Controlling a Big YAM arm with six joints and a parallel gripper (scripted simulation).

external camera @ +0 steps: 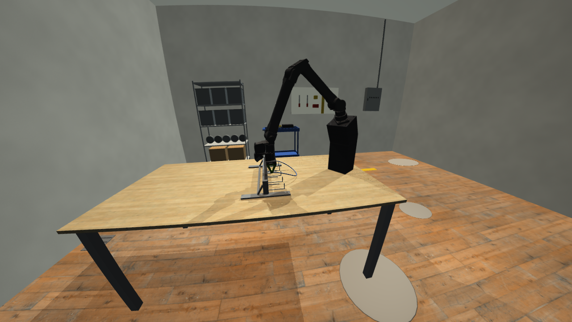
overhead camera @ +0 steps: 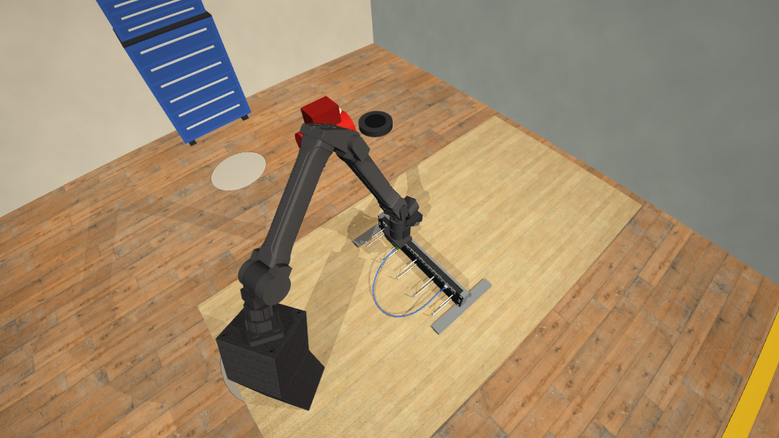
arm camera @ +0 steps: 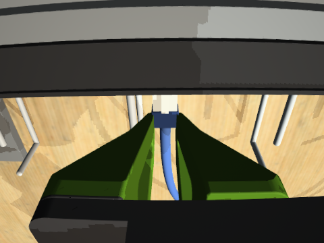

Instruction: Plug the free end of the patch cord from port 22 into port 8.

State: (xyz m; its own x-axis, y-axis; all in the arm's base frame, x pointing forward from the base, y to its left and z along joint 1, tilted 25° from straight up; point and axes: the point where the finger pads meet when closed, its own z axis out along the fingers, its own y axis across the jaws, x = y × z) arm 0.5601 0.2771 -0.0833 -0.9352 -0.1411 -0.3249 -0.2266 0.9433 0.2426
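The cord plug is 2 cm ahead of my hand and 1 cm to the left of it.
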